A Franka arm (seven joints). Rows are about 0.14 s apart.
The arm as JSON. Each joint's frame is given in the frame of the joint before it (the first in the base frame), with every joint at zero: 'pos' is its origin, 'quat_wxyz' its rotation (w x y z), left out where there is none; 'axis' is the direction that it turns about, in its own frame. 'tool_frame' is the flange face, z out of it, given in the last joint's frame.
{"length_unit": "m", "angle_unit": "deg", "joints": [
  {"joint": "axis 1", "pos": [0.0, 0.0, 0.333], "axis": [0.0, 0.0, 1.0]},
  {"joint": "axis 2", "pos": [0.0, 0.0, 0.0], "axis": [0.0, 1.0, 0.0]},
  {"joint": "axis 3", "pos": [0.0, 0.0, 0.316], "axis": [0.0, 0.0, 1.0]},
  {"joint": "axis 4", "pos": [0.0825, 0.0, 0.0], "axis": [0.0, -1.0, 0.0]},
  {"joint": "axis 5", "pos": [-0.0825, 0.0, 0.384], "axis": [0.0, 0.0, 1.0]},
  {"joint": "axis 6", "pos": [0.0, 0.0, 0.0], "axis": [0.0, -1.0, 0.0]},
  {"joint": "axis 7", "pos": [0.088, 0.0, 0.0], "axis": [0.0, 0.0, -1.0]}
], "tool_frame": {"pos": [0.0, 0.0, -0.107], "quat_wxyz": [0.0, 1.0, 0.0, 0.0]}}
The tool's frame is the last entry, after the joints.
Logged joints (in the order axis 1, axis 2, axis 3, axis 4, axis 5, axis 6, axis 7), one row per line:
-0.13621 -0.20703 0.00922 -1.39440 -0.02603 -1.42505 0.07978
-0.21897 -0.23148 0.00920 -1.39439 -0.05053 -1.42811 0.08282
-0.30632 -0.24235 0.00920 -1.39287 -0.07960 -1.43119 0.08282
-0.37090 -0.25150 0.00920 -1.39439 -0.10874 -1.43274 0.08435
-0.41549 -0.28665 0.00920 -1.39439 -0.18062 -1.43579 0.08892
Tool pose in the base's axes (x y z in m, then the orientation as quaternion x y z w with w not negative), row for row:
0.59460 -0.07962 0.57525 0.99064 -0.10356 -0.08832 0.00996
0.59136 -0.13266 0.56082 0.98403 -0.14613 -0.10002 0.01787
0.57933 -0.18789 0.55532 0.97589 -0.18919 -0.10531 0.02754
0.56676 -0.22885 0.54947 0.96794 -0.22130 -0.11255 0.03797
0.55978 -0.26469 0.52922 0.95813 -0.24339 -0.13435 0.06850
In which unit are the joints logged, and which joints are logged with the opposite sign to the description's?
The joints are logged in radians. Opposite sign: axis 2, axis 6.
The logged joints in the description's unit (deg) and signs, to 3 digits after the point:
-7.804 11.862 0.528 -79.893 -1.491 81.649 4.571
-12.546 13.263 0.527 -79.893 -2.895 81.825 4.745
-17.551 13.886 0.527 -79.806 -4.561 82.001 4.745
-21.251 14.410 0.527 -79.893 -6.230 82.090 4.833
-23.806 16.424 0.527 -79.893 -10.349 82.265 5.095

